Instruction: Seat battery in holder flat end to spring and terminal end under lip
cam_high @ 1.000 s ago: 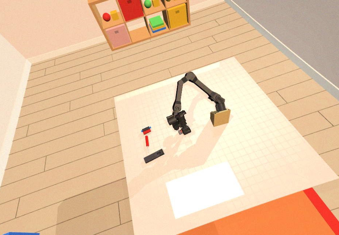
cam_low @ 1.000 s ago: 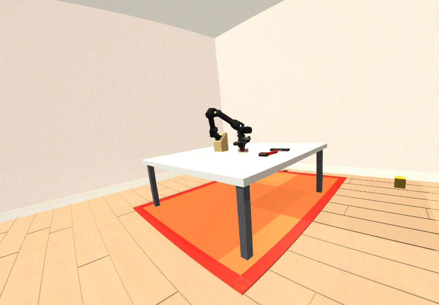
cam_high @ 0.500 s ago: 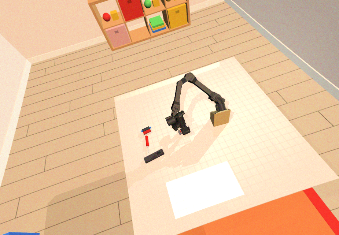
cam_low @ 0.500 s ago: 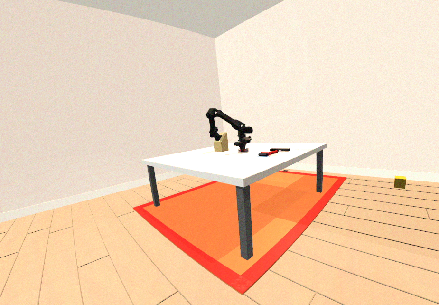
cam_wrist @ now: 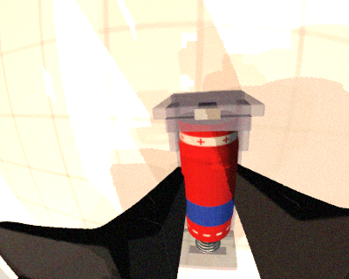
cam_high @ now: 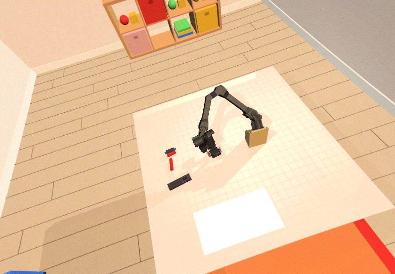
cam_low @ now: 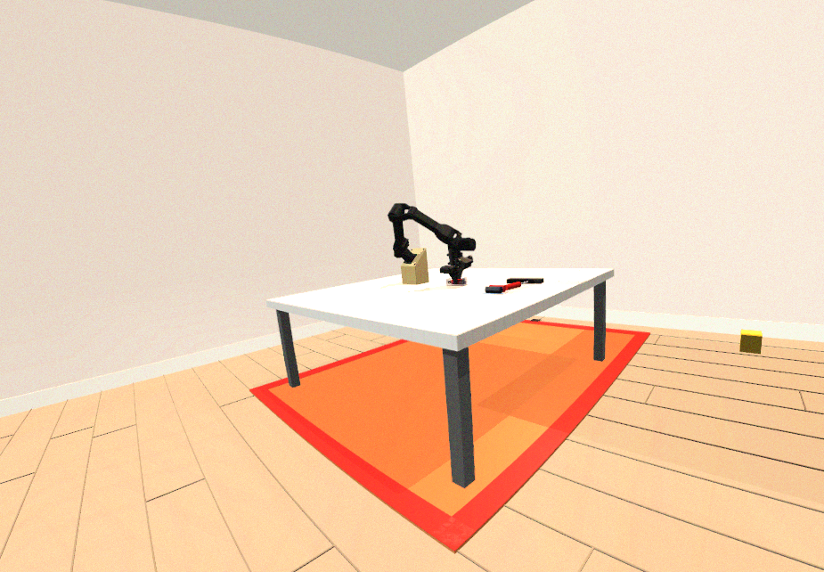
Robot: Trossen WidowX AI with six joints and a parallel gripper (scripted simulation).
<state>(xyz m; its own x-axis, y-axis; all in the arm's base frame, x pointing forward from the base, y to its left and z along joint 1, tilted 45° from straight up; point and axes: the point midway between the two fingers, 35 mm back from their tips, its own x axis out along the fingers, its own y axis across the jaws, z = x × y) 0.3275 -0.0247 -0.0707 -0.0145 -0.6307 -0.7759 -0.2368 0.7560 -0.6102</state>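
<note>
My gripper tip is now 10 mm below the battery. Round my gripper tip: red screwdriver 310 mm ahead, 60 mm to the left; then flat black bar 270 mm ahead, 160 mm to the left, 10 mm above.
</note>
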